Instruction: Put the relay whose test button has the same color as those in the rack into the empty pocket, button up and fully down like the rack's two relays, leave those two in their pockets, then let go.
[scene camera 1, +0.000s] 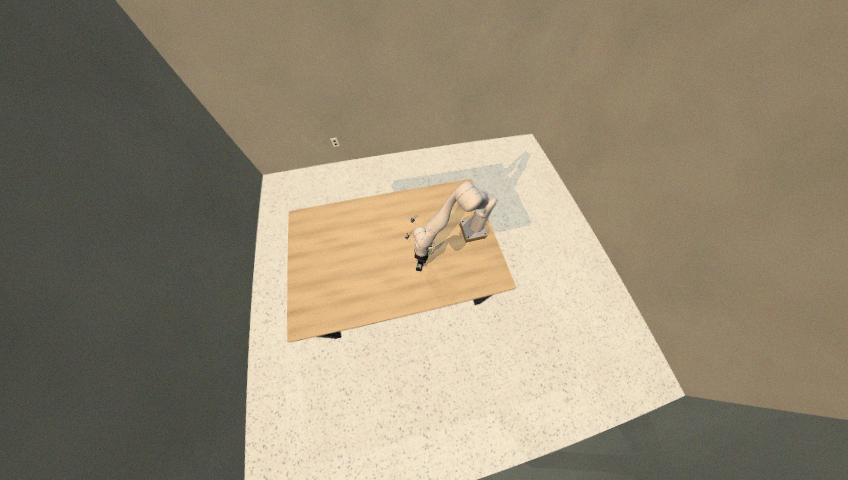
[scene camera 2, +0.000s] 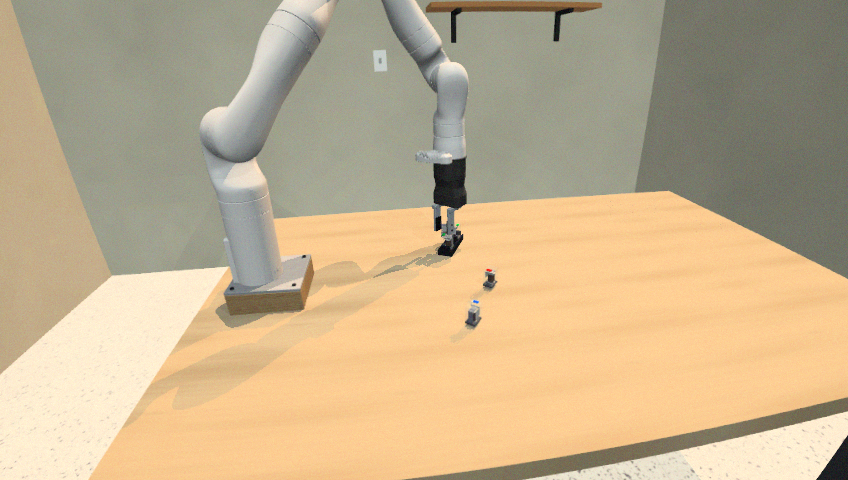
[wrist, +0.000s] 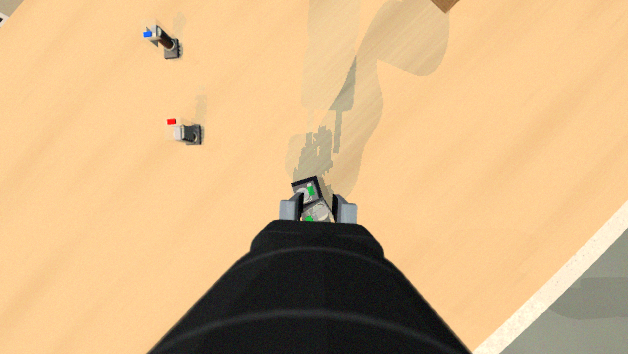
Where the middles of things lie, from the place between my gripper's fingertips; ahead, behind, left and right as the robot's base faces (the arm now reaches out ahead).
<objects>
Now: hand 80 mm short of the red-button relay (wrist: 177, 129), 180 mm to the left of it and 30 mm above it.
</objects>
